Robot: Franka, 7 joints.
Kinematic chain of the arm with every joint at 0, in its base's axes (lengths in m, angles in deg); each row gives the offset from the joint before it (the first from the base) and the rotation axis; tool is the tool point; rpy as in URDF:
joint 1: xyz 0 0 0.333 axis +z
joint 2: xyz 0 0 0 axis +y
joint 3: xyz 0 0 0.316 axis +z
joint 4: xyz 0.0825 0 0 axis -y
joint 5: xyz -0.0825 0 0.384 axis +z
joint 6: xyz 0 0 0 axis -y
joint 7: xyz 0.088 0 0 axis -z
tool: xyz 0 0 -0.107 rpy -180 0 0
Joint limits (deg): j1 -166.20..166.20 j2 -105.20..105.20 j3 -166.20..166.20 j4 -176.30..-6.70 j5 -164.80..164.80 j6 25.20..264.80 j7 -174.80..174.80
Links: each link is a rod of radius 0.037 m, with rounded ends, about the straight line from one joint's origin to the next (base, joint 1, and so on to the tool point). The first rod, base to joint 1, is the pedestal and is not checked.
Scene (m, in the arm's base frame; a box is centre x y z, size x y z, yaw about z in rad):
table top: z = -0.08
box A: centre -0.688 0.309 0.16 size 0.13 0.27 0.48 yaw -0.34
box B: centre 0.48 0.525 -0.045 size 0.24 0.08 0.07 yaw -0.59
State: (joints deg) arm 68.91 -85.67 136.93 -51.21 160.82 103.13 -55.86
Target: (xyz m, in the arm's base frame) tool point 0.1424 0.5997 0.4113
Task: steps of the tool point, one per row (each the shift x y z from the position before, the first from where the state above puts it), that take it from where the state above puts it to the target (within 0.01 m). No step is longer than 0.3 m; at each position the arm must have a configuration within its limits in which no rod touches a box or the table.
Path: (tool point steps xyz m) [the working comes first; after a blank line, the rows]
Joints at the target: -28.53 -68.73 87.45 -118.17 162.68 123.71 -55.86
Straight joint move there: touches box A.

1: -0.1641 0.1156 0.1394
2: -0.1150 0.1731 0.1434
3: -0.0454 0.2061 0.1427
4: 0.0324 0.2085 0.1369
5: 0.1047 0.1787 0.1271
6: 0.1589 0.1226 0.1131
7: 0.0117 0.1273 -0.1025
8: 0.0572 0.1060 -0.1042
9: 0.0947 0.0750 -0.0958
10: 0.1206 0.0382 -0.0797
11: 0.1328 -0.0012 -0.0590
12: 0.1305 -0.0397 -0.0370
13: 0.1154 -0.0736 -0.0174

